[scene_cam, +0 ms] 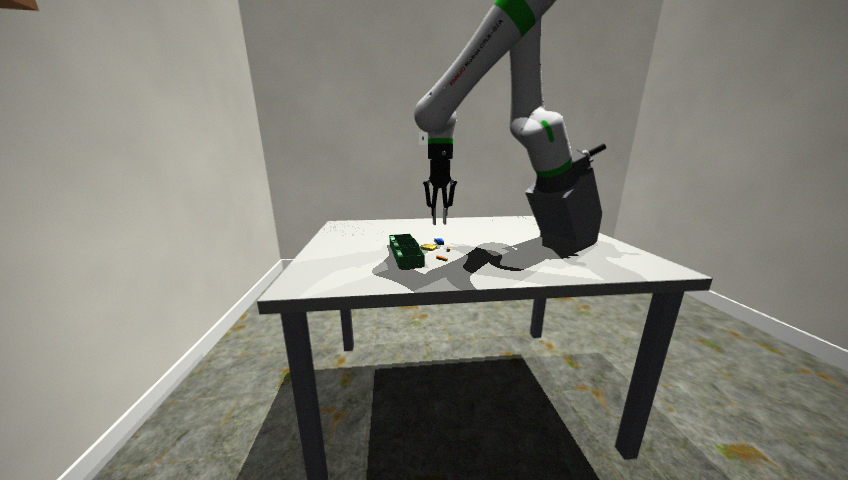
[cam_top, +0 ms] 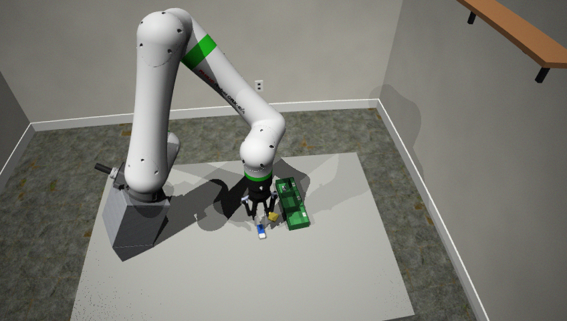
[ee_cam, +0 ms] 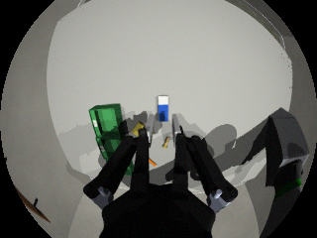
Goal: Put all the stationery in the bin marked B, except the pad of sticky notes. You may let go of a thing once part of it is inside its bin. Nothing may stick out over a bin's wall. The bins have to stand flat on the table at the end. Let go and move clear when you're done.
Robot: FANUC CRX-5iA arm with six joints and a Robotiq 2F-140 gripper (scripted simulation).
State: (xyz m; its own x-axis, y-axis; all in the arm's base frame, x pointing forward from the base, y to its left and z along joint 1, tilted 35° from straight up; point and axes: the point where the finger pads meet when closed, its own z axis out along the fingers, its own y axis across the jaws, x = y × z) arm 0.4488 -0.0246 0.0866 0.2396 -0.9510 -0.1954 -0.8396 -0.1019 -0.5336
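Now: hand 10 mm to the left of the white eraser and 100 mm above it. Also, from my hand: sticky notes 40 mm ahead, 80 mm to the left, 100 mm below; then grey-white object 80 mm ahead, 230 mm to the left, 90 mm below; then tan piece 40 mm behind, 100 mm to the left, 100 mm below.
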